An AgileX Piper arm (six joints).
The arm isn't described. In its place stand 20 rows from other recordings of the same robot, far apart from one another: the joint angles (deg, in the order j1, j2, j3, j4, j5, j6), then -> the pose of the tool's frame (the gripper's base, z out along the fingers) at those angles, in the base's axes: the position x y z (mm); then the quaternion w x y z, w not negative.
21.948, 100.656, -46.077, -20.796, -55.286, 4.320 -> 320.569, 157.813, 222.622, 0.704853, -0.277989, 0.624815, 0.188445
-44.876, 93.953, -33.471, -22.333, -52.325, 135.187 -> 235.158, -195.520, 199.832, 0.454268, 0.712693, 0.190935, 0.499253
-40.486, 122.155, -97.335, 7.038, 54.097, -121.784 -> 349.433, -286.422, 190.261, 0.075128, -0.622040, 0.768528, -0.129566
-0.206, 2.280, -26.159, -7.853, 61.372, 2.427 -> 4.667, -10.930, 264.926, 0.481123, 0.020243, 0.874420, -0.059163
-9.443, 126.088, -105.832, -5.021, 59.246, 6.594 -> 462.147, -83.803, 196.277, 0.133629, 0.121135, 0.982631, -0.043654
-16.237, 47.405, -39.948, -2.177, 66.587, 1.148 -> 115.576, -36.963, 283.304, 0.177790, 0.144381, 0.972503, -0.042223
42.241, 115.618, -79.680, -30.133, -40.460, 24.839 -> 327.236, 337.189, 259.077, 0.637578, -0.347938, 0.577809, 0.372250
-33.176, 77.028, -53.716, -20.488, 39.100, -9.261 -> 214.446, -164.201, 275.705, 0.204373, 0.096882, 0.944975, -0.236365
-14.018, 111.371, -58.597, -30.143, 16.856, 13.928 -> 351.196, -101.337, 121.166, 0.211907, 0.007938, 0.968791, -0.128363
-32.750, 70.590, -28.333, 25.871, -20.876, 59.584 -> 194.858, -142.161, 239.611, 0.553732, 0.711979, 0.385149, 0.195261
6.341, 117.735, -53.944, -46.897, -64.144, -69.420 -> 373.801, 101.697, 146.952, 0.637093, -0.680492, 0.253265, -0.258650
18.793, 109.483, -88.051, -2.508, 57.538, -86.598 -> 382.089, 126.472, 239.099, 0.104561, -0.792960, 0.592785, -0.094272
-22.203, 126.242, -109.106, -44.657, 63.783, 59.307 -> 418.055, -232.607, 231.469, 0.221629, 0.504785, 0.776906, -0.304120
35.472, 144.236, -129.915, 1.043, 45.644, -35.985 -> 451.268, 323.008, 163.276, 0.300988, -0.553511, 0.776522, 0.006774
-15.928, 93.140, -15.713, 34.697, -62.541, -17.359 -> 205.321, -106.396, 150.482, 0.555854, 0.266368, 0.733988, -0.285195
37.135, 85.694, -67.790, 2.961, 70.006, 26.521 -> 218.864, 171.277, 282.727, 0.039423, -0.084999, 0.994155, 0.053634
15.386, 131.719, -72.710, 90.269, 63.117, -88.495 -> 370.275, 186.075, 85.046, 0.188329, -0.256487, 0.784806, 0.531814
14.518, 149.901, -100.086, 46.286, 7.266, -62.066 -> 496.933, 137.275, 0.794, 0.343389, -0.262173, 0.901036, 0.038507
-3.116, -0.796, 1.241, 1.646, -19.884, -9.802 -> 48.034, -3.505, 237.133, 0.836291, -0.020169, 0.541137, -0.085911
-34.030, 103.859, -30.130, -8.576, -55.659, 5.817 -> 258.569, -161.084, 141.342, 0.606954, 0.198922, 0.758423, -0.129737
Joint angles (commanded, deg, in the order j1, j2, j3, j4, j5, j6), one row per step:
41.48, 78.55, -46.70, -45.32, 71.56, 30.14
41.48, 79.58, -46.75, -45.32, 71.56, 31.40
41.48, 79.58, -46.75, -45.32, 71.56, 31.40
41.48, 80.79, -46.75, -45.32, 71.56, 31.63
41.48, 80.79, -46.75, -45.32, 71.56, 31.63
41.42, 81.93, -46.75, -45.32, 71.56, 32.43
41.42, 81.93, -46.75, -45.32, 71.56, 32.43
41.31, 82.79, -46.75, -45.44, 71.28, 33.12
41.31, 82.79, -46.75, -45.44, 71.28, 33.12
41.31, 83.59, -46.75, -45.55, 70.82, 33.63
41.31, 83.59, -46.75, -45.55, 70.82, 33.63
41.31, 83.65, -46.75, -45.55, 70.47, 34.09
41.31, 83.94, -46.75, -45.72, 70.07, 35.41
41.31, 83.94, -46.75, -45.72, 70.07, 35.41
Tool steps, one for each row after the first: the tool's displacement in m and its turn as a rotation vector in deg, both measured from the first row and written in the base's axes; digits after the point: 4 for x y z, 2 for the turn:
0.0017, 0.0015, -0.0037, -0.11, 0.08, -0.93
0.0017, 0.0015, -0.0037, -0.11, 0.08, -0.93
0.0036, 0.0032, -0.0082, -0.82, 0.85, -1.10
0.0036, 0.0032, -0.0082, -0.82, 0.85, -1.10
0.0054, 0.0045, -0.0126, -1.25, 1.28, -1.75
0.0054, 0.0045, -0.0126, -1.25, 1.28, -1.75
0.0072, 0.0055, -0.0160, -1.41, 1.40, -2.13
0.0072, 0.0055, -0.0160, -1.41, 1.40, -2.13
0.0088, 0.0070, -0.0192, -1.47, 1.52, -2.17
0.0088, 0.0070, -0.0192, -1.47, 1.52, -2.17
0.0092, 0.0075, -0.0196, -1.06, 1.23, -2.29
0.0101, 0.0082, -0.0208, -0.52, 0.53, -2.94
0.0101, 0.0082, -0.0208, -0.52, 0.53, -2.94

